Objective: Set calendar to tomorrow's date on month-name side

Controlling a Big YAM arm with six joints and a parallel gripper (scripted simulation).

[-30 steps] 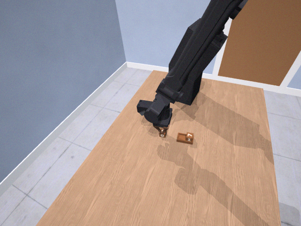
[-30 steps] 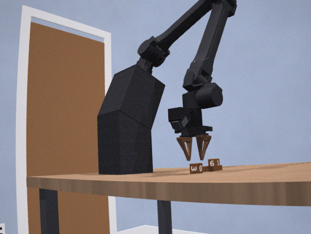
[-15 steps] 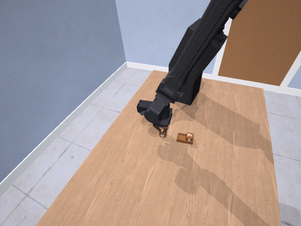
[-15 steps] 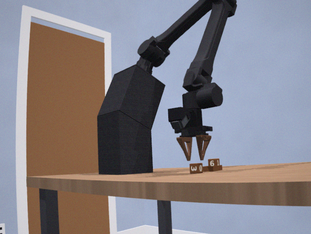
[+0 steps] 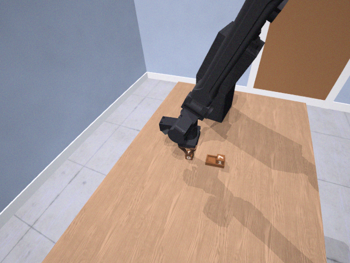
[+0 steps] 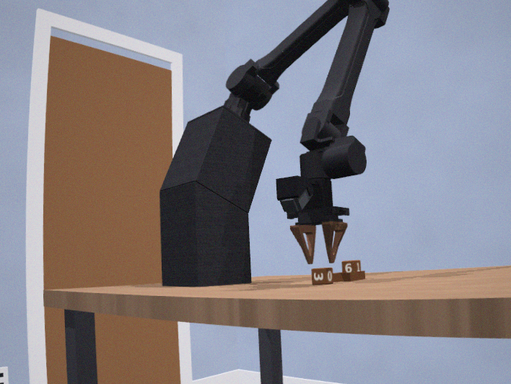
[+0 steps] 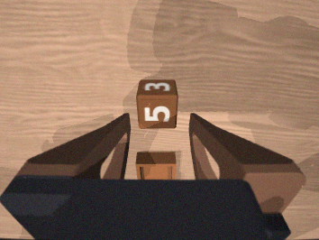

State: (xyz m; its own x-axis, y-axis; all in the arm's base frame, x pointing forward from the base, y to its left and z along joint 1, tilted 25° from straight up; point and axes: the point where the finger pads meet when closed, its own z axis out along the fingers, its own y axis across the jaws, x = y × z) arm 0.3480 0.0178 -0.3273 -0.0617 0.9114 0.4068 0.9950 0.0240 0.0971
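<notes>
The brown tray is 11 cm to the left of my hand and 4 cm below it.
</notes>
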